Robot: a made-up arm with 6 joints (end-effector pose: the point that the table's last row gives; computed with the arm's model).
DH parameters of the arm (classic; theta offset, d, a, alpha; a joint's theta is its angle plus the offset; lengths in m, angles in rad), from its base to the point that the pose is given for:
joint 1: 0 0.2 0 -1.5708
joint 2: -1.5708 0 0.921 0
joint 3: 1.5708 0.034 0 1.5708
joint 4: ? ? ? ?
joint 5: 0 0 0 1.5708
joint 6: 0 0.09 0 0
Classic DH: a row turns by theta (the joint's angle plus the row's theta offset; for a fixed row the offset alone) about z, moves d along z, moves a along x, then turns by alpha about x.
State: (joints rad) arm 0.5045 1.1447 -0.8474 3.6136 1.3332 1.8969
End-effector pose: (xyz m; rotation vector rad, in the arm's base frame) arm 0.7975 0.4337 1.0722 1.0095 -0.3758 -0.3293
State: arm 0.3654 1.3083 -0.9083 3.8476 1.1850 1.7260
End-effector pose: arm 0.9662 0.3481 0.9269 0.9068 -0.0719 -0.4694
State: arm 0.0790 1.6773 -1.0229 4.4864 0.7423 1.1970
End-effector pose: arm 1.2290 0.0719 0.5351 0.5090 0.6771 -0.7243
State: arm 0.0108 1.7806 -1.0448 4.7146 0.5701 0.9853
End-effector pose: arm 1.2666 -0.0009 0.4119 0.3176 0.8643 -0.7421
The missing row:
joint 4: 0 0.469 0 -1.5708
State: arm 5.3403 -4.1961 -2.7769 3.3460 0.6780 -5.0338
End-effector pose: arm 0.2622 -0.3228 0.1260 0.7936 -1.5481 -2.0661
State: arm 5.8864 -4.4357 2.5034 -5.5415 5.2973 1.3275
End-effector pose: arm 0.3813 -0.1779 -0.2868 2.4660 1.4521 -1.0187
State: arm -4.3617 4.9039 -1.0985 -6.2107 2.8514 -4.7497
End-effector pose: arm 0.3649 -1.1019 0.0896 0.1521 -0.5224 -2.8466
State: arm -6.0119 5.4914 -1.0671 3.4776 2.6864 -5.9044
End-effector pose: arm -0.9854 -0.2523 0.7010 -2.2892 -0.0809 -1.9761
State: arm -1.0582 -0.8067 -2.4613 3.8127 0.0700 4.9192
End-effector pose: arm -0.2630 0.5286 0.2835 2.9219 -0.5439 0.1232
